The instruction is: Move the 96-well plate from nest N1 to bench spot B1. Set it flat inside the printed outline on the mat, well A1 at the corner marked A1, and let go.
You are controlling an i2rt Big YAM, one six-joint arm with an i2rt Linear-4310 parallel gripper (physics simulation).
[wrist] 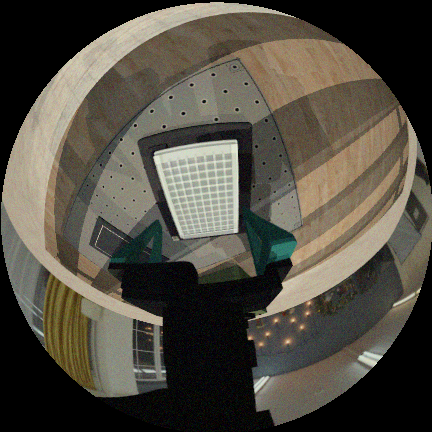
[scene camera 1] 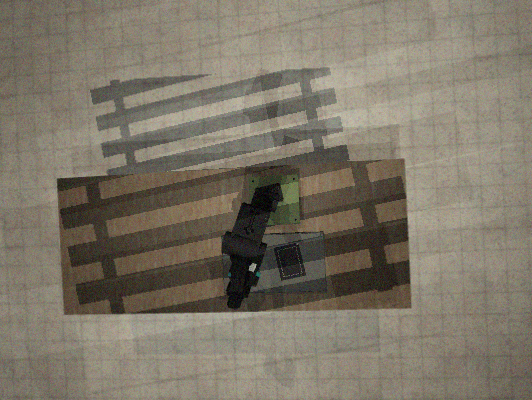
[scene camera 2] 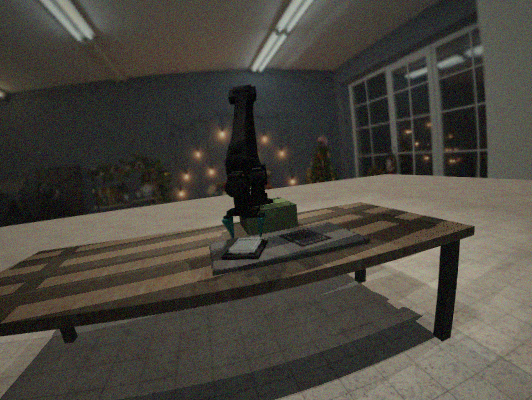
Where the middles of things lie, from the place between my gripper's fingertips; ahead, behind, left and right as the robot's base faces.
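Dark outlined slot [scene camera 1: 289, 259]: 220 mm to the left of my hand, 40 mm below it, 20 mm ahead of it. White well plate [wrist: 199, 180]: 20 mm below my hand and 10 mm to the right of it.
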